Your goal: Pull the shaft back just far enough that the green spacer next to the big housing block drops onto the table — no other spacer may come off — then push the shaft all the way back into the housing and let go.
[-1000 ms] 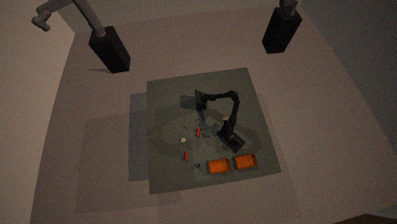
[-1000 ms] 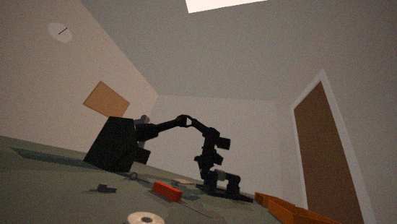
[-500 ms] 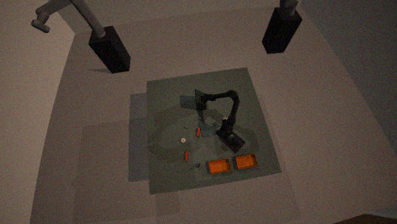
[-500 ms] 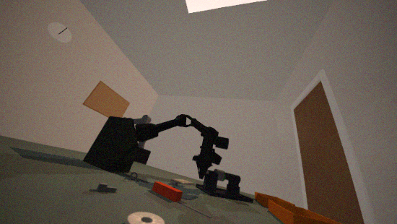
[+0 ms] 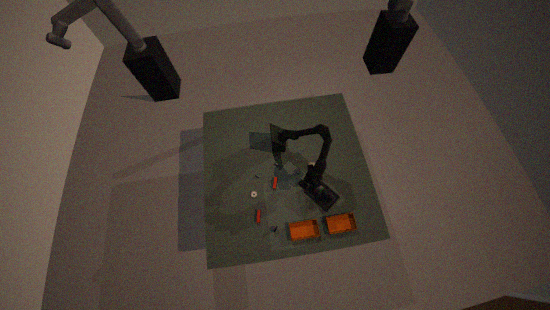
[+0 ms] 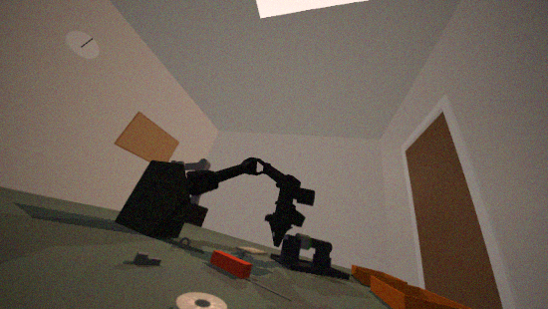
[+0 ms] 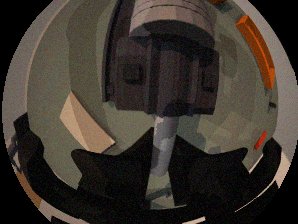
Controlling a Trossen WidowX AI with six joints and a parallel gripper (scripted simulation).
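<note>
Right now my gripper tip is 70 mm short of the grey shaft, 50 mm to the right of it and 30 mm below it. Also, from my gripper tip: white ring 40 mm ahead, 420 mm to the right, 40 mm below; beige card 110 mm behind, 80 mm to the left, 40 mm below; greenish spacer 90 mm ahead, 70 mm to the left, 30 mm above.
</note>
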